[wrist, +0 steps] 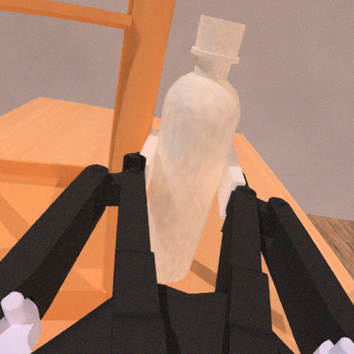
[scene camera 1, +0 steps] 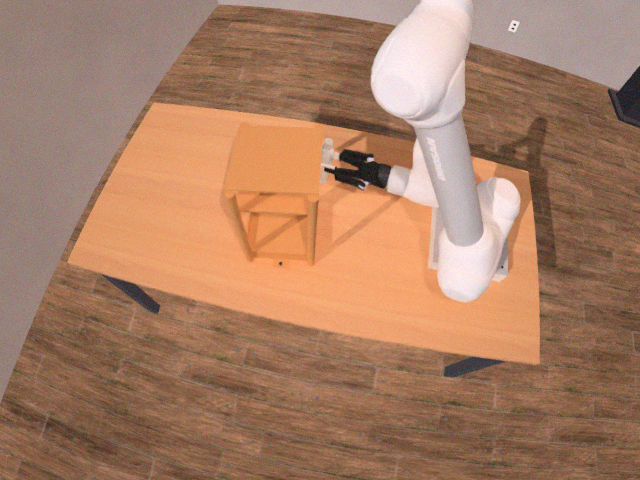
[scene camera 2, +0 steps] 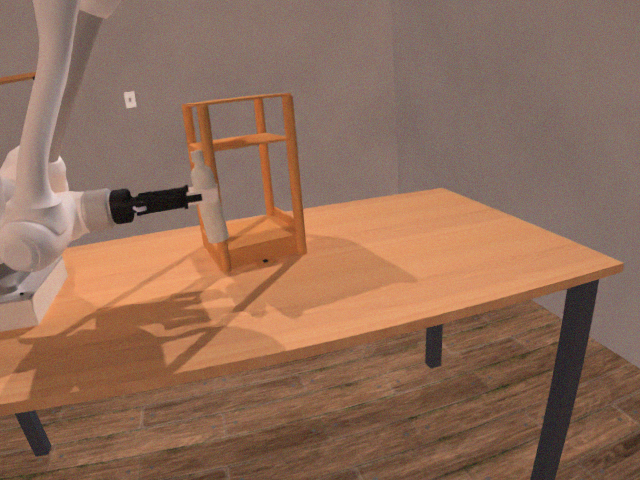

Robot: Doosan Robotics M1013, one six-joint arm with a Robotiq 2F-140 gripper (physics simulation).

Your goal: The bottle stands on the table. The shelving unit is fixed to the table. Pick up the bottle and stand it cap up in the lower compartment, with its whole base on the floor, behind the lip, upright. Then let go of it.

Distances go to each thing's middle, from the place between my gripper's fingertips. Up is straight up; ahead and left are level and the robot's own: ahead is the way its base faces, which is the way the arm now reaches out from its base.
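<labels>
There's an orange shelving unit (scene camera 1: 276, 170), and counting from my hand it's 70 mm ahead, 170 mm to the left and 10 mm below. The pale bottle (scene camera 2: 212, 215) is 20 mm behind my hand, and it's 10 mm lower than the hand too.
</labels>
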